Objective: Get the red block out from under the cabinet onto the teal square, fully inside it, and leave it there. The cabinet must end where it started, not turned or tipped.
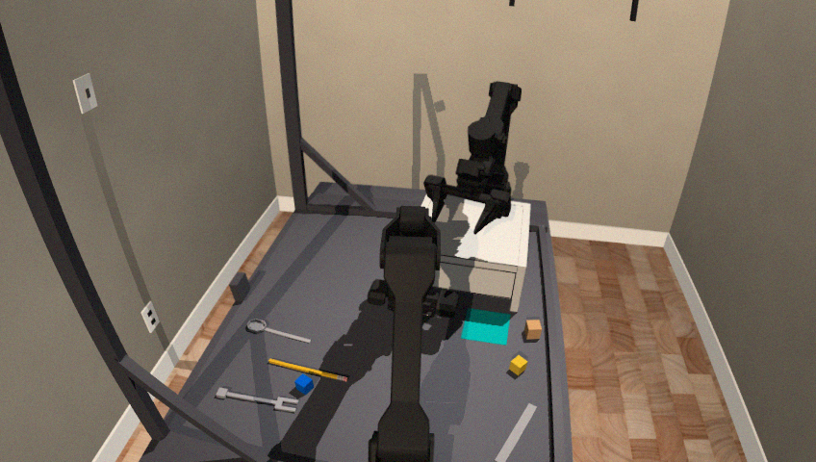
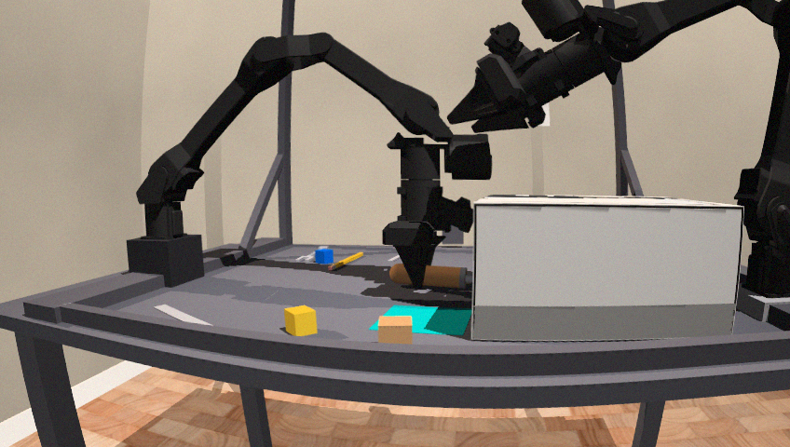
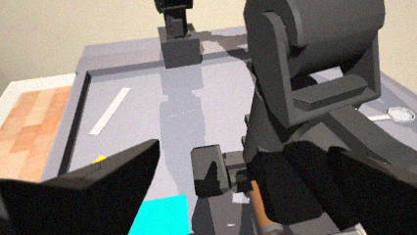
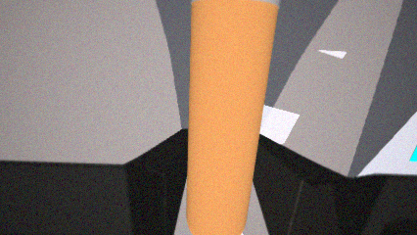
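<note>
My right gripper is now 16 cm short of the teal square, 5 cm to the right of it and 4 cm above it. Round my right hand: orange-handled tool 3 cm ahead, 14 cm to the left, 2 cm below; red block 10 cm ahead, 23 cm to the left, 2 cm below; yellow block 24 cm ahead, 7 cm to the right, 2 cm below.
</note>
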